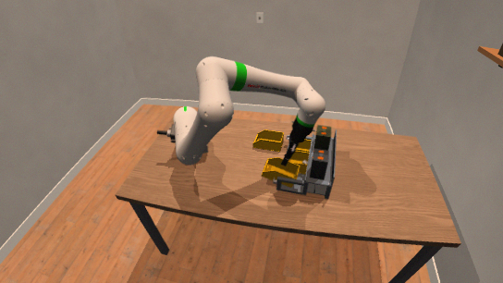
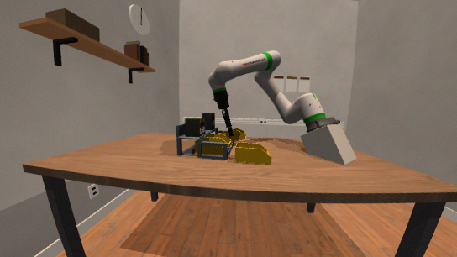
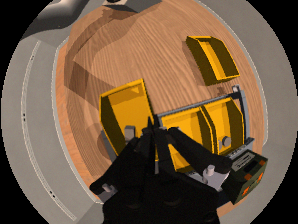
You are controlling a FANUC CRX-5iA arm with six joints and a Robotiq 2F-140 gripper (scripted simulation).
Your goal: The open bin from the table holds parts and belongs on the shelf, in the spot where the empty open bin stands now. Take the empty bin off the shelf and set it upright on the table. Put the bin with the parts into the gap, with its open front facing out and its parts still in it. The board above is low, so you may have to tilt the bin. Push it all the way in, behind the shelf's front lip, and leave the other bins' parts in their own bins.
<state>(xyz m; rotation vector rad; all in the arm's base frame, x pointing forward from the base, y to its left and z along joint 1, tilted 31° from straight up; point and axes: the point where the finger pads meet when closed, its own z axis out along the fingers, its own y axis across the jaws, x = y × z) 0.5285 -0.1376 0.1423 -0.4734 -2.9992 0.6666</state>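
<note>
Now: hand 120 mm short of the shelf, 40 mm above it and 30 mm to the right of it.
</note>
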